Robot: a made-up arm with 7 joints. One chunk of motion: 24 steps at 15 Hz.
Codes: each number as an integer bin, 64 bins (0 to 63) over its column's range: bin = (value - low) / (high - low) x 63, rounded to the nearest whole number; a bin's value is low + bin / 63 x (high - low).
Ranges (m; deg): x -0.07..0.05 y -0.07..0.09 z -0.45..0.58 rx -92..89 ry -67..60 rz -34..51
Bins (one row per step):
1: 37 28 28 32 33 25
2: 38 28 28 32 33 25
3: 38 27 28 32 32 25
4: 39 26 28 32 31 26
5: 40 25 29 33 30 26
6: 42 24 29 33 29 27
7: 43 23 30 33 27 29
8: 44 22 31 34 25 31
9: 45 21 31 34 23 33
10: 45 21 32 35 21 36
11: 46 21 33 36 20 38
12: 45 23 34 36 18 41
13: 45 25 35 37 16 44
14: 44 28 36 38 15 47
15: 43 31 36 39 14 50
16: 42 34 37 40 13 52
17: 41 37 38 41 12 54
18: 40 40 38 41 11 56
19: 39 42 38 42 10 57
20: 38 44 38 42 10 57
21: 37 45 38 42 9 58
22: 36 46 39 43 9 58
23: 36 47 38 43 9 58
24: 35 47 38 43 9 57
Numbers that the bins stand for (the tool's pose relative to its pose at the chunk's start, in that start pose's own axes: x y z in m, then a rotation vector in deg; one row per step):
1: 0.0005 0.0011 0.0078 -0.06 -0.48 -0.27
2: 0.0024 0.0011 0.0078 -0.06 -0.48 -0.27
3: 0.0024 -0.0014 0.0078 -0.06 -2.49 -0.27
4: 0.0043 -0.0040 0.0078 -0.06 -4.51 1.08
5: 0.0062 -0.0065 0.0241 2.81 -6.52 1.08
6: 0.0100 -0.0090 0.0241 2.81 -8.54 2.43
7: 0.0119 -0.0116 0.0405 2.81 -12.57 5.13
8: 0.0138 -0.0141 0.0568 5.68 -16.60 7.83
9: 0.0157 -0.0167 0.0568 5.68 -20.63 10.52
10: 0.0157 -0.0167 0.0732 8.56 -24.67 14.57
11: 0.0176 -0.0167 0.0895 11.43 -26.68 17.27
12: 0.0157 -0.0116 0.1059 11.43 -30.71 21.32
13: 0.0157 -0.0065 0.1222 14.30 -34.75 25.37
14: 0.0138 0.0011 0.1386 17.17 -36.76 29.41
15: 0.0119 0.0087 0.1386 20.05 -38.78 33.46
16: 0.0100 0.0163 0.1549 22.92 -40.79 36.16
17: 0.0081 0.0240 0.1713 25.79 -42.81 38.86
18: 0.0062 0.0316 0.1713 25.79 -44.83 41.56
19: 0.0043 0.0367 0.1713 28.67 -46.84 42.90
20: 0.0024 0.0417 0.1713 28.67 -46.84 42.90
21: 0.0005 0.0443 0.1713 28.67 -48.86 44.25
22: -0.0014 0.0468 0.1876 31.54 -48.86 44.25
23: -0.0014 0.0494 0.1713 31.54 -48.86 44.25
24: -0.0033 0.0494 0.1713 31.54 -48.86 42.90

